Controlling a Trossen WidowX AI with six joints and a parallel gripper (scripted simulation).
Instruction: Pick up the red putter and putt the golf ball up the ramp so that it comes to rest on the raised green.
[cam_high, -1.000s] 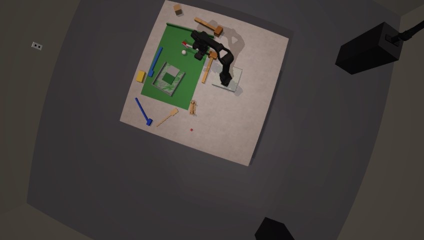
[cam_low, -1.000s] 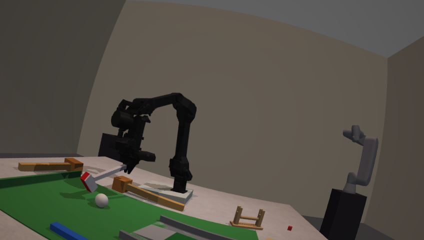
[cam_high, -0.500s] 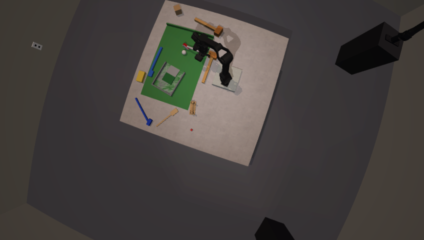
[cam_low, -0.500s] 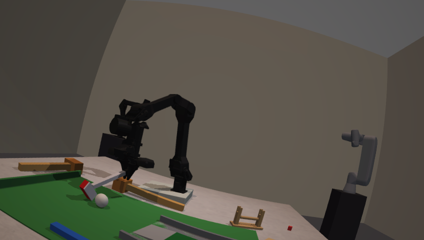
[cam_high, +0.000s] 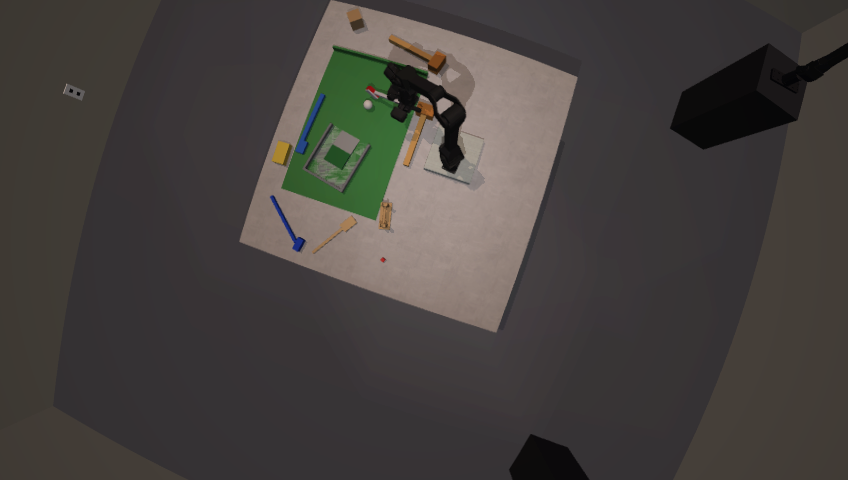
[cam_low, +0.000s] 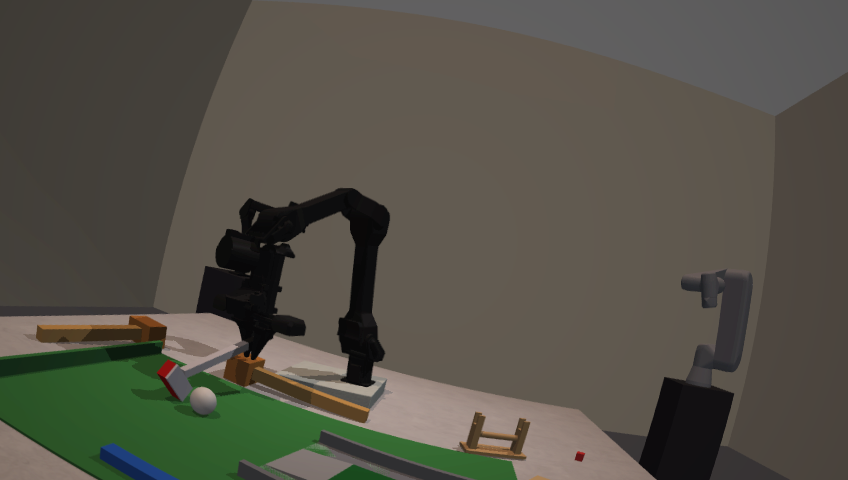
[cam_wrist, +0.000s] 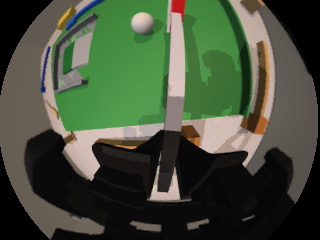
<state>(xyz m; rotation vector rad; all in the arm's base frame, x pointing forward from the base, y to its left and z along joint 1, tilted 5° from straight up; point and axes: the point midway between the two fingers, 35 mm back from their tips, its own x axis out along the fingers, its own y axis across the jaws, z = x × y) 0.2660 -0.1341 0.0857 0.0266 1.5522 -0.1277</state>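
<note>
My gripper tip is now 9 cm short of the red putter. The rest, counted from my gripper tip: white golf ball 20 cm ahead, 4 cm to the left, 4 cm below; then yellow block 47 cm ahead, 41 cm to the left, 5 cm below; then small wooden rack 47 cm to the left, 10 cm behind, 3 cm below.
</note>
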